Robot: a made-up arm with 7 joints.
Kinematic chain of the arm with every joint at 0, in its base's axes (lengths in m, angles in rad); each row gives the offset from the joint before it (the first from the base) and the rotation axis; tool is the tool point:
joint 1: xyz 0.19 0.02 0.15 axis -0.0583 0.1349 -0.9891
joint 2: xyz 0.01 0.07 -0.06 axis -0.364 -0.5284 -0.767
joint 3: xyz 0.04 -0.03 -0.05 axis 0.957 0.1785 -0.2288
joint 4: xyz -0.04 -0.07 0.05 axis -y
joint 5: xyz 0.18 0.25 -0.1 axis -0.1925 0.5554 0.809
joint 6: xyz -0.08 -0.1 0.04 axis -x
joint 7: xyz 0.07 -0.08 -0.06 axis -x
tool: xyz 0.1 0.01 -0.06
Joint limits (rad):
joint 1: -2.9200..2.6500
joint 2: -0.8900..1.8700
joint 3: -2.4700..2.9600
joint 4: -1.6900..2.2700
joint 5: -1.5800..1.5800
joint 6: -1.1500..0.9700
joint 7: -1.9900..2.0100
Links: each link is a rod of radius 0.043 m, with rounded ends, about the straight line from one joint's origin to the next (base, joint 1, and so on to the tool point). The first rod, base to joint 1, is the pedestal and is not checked.
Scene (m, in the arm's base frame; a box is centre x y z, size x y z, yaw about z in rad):
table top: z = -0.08
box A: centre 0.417 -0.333 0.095 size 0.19 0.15 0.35 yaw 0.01
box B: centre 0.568 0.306 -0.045 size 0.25 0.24 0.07 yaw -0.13
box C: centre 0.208 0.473 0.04 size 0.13 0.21 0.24 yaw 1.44
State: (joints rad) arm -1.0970 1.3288 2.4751 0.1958 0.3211 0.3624 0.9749
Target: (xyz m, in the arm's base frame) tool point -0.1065 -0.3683 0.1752
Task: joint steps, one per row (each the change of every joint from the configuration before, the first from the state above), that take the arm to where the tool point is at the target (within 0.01 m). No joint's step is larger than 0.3 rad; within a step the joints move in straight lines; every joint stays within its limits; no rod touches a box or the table.
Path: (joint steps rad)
1: 0.0697 0.1353 -0.2864 0.0251 0.2443 -0.1454 0.2588
2: 0.0696 0.1353 -0.2863 0.0251 0.2444 -0.1454 0.2587
3: 0.0697 0.1353 -0.2864 0.0252 0.2443 -0.1453 0.2588
4: 0.0696 0.1353 -0.2864 0.0251 0.2444 -0.1454 0.2588
5: 0.2647 0.0000 0.1569 0.1887 -0.1064 0.2973 -0.1882
6: 0.2646 0.0000 0.1568 0.1888 -0.1064 0.2972 -0.1881
7: 0.2647 0.0000 0.1569 0.1888 -0.1064 0.2973 -0.1882
8: 0.2646 0.0000 0.1568 0.1887 -0.1064 0.2973 -0.1881
9: -0.2894 0.0000 -0.0343 -0.0301 0.1031 -0.0669 -0.0550
10: -0.2894 0.0000 -0.0343 -0.0302 0.1030 -0.0670 -0.0549

